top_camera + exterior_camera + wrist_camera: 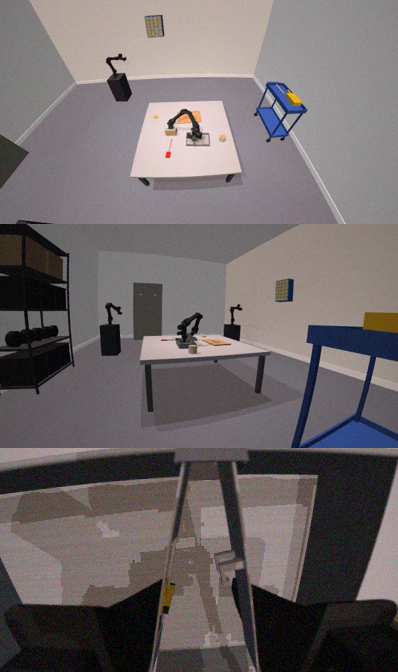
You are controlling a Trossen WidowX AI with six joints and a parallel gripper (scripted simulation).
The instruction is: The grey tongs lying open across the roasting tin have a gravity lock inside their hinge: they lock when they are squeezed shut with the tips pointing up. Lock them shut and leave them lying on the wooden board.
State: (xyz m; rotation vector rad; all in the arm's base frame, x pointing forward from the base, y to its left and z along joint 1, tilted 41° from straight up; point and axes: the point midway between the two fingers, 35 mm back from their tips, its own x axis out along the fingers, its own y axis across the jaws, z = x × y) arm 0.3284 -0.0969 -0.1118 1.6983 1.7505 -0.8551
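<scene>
The grey roasting tin lies 5 cm ahead of my gripper tip and 1 cm to the left of it. Also, from my gripper tip: board: 44 cm to the left, 10 cm behind, 2 cm below; yellow object: 62 cm behind, 42 cm to the left, 2 cm below.
</scene>
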